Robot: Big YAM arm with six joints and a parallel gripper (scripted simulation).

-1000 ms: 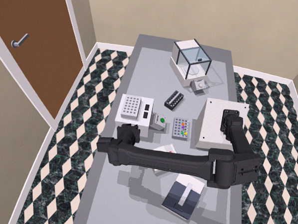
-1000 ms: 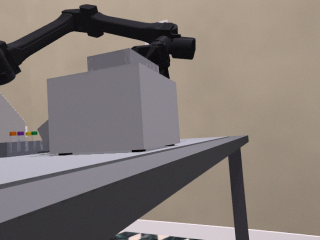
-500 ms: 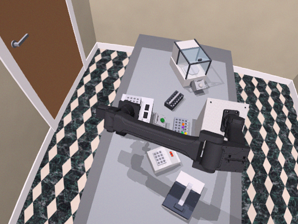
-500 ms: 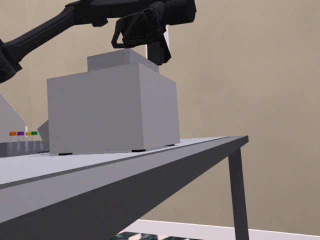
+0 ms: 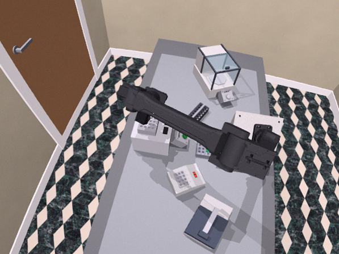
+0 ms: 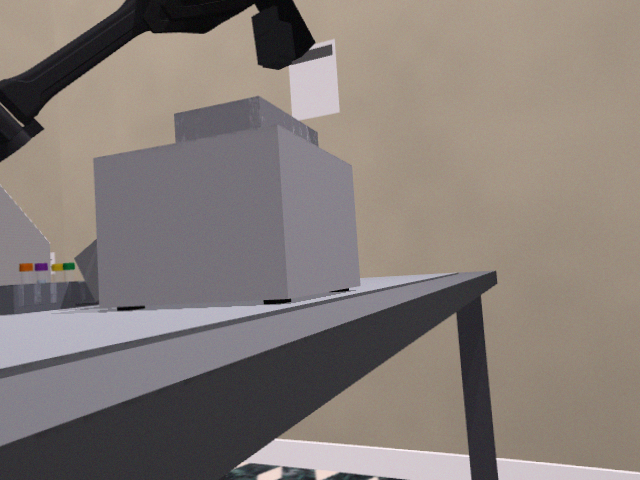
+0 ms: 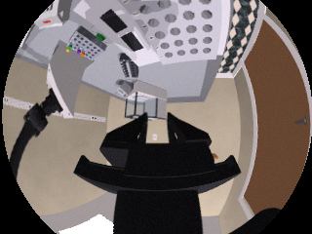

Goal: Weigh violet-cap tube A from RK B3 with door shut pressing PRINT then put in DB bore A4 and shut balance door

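Right now my hand is 310 mm past the balance door, 330 mm to the left of it and 50 mm above it. The rest, counted from my hand: tube rack RK: 240 mm behind, 80 mm to the left, 240 mm below; then dry block DB: 150 mm behind, 280 mm to the left, 230 mm below; then black magnet block MG: 190 mm behind, 120 mm to the right, 240 mm below.
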